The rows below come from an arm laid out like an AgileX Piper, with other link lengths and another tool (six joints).
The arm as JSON. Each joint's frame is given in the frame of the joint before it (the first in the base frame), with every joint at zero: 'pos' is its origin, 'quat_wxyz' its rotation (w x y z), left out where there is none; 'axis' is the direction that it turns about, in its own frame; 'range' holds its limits. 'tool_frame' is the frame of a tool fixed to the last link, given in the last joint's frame.
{
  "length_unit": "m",
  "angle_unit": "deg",
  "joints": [
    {
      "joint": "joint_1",
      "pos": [
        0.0,
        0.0,
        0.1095
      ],
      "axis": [
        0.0,
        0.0,
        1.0
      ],
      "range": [
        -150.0,
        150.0
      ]
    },
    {
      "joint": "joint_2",
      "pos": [
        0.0,
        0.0,
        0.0
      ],
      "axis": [
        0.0,
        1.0,
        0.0
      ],
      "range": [
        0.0,
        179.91
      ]
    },
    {
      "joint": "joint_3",
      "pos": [
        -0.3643,
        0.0,
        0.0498
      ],
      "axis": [
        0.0,
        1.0,
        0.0
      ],
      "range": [
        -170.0,
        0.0
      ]
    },
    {
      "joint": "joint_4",
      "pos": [
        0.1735,
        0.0,
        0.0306
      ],
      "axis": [
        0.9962,
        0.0,
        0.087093
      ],
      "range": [
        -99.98,
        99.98
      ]
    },
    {
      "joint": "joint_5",
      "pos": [
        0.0,
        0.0,
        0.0
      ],
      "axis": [
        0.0,
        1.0,
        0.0
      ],
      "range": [
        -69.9,
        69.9
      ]
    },
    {
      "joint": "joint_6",
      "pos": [
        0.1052,
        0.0,
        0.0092
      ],
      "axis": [
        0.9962,
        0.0,
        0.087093
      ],
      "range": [
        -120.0,
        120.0
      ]
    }
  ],
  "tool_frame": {
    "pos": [
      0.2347,
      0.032,
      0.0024
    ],
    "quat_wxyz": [
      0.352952,
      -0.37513,
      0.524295,
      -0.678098
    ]
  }
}
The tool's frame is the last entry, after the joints.
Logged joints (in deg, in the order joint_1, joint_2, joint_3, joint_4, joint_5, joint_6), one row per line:
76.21, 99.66, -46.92, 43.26, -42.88, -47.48
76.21, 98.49, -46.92, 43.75, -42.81, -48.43
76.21, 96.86, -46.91, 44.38, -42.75, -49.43
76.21, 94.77, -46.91, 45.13, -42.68, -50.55
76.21, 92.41, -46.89, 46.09, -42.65, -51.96
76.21, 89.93, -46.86, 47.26, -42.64, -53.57
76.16, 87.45, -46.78, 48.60, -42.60, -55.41
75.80, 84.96, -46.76, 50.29, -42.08, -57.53
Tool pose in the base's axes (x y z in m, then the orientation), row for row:
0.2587, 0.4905, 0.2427, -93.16, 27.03, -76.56
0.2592, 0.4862, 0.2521, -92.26, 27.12, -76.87
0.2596, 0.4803, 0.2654, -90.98, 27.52, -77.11
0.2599, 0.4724, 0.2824, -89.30, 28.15, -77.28
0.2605, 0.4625, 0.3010, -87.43, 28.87, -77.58
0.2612, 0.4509, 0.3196, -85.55, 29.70, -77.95
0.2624, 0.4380, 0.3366, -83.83, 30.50, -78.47
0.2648, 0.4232, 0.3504, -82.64, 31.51, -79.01
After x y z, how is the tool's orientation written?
As a rotation vector, in degrees.
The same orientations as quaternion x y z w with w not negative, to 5 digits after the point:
-0.66431, 0.19275, -0.54594, 0.47274
-0.65894, 0.19370, -0.54902, 0.47630
-0.65137, 0.19703, -0.55207, 0.48179
-0.64147, 0.20221, -0.55513, 0.48935
-0.63014, 0.20808, -0.55915, 0.49697
-0.61845, 0.21470, -0.56351, 0.50387
-0.60736, 0.22098, -0.56852, 0.50898
-0.59915, 0.22845, -0.57283, 0.51058

